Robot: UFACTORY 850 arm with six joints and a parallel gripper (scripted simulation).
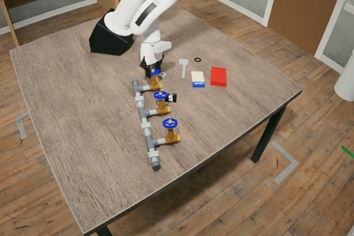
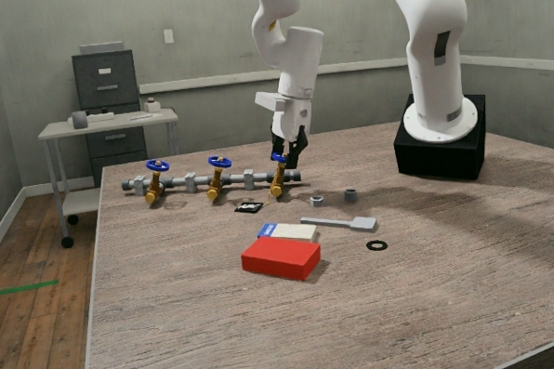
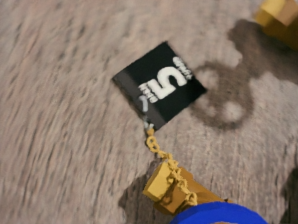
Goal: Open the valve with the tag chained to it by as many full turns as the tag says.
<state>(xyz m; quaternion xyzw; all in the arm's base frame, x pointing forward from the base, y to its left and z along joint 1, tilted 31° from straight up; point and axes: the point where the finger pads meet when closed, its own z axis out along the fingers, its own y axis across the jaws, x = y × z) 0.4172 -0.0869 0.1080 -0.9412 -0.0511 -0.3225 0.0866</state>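
The grey hex nut lies 9 cm to the left of my hand, 9 cm below it and 5 cm behind it. Also, from my hand: grey cap: 13 cm behind, 10 cm below, 9 cm to the left; then grey t-shaped tool: 23 cm to the left, 10 cm below, 5 cm behind; then black tag: 10 cm below, 10 cm ahead, 4 cm to the left.
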